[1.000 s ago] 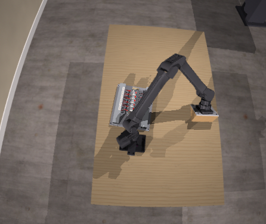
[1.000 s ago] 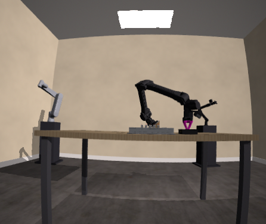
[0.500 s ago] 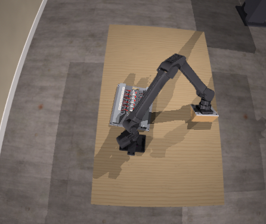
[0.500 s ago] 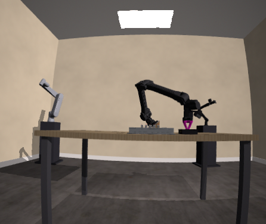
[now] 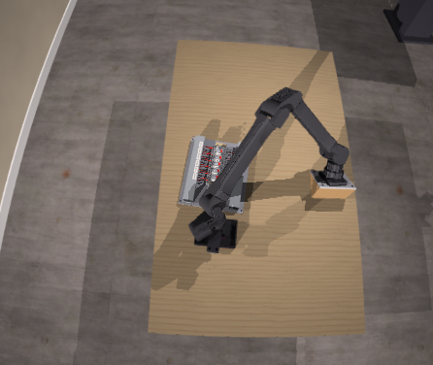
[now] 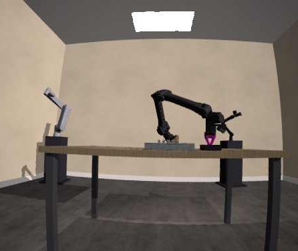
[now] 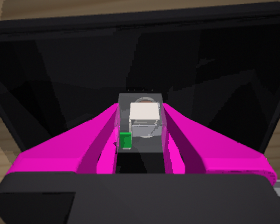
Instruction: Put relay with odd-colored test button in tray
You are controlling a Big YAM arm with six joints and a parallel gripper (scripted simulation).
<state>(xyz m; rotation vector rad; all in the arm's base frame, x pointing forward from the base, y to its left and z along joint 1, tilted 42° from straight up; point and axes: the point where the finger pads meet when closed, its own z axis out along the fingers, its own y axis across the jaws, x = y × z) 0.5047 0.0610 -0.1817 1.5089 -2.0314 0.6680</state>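
The relay is right at my hand. From my hand the other things lie so: black tray (1 cm below).
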